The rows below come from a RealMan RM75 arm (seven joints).
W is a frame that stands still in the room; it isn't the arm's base.
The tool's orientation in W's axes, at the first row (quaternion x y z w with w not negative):
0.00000, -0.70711, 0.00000, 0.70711
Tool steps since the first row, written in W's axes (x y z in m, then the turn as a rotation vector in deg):
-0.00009, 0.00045, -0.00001, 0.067, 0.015, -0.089
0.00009, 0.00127, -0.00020, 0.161, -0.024, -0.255
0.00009, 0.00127, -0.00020, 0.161, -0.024, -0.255
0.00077, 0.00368, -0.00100, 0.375, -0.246, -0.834
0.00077, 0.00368, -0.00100, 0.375, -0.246, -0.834
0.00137, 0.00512, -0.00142, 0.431, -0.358, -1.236
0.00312, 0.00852, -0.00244, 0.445, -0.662, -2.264
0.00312, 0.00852, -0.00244, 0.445, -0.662, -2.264
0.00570, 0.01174, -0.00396, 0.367, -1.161, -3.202
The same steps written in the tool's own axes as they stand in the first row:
-0.00001, 0.00045, 0.00009, -0.089, 0.015, -0.067
-0.00020, 0.00127, -0.00009, -0.255, -0.024, -0.161
-0.00020, 0.00127, -0.00009, -0.255, -0.024, -0.161
-0.00100, 0.00368, -0.00077, -0.834, -0.246, -0.375
-0.00100, 0.00368, -0.00077, -0.834, -0.246, -0.375
-0.00142, 0.00512, -0.00137, -1.236, -0.358, -0.431
-0.00244, 0.00852, -0.00312, -2.264, -0.662, -0.445
-0.00244, 0.00852, -0.00312, -2.264, -0.662, -0.445
-0.00396, 0.01174, -0.00570, -3.202, -1.161, -0.367

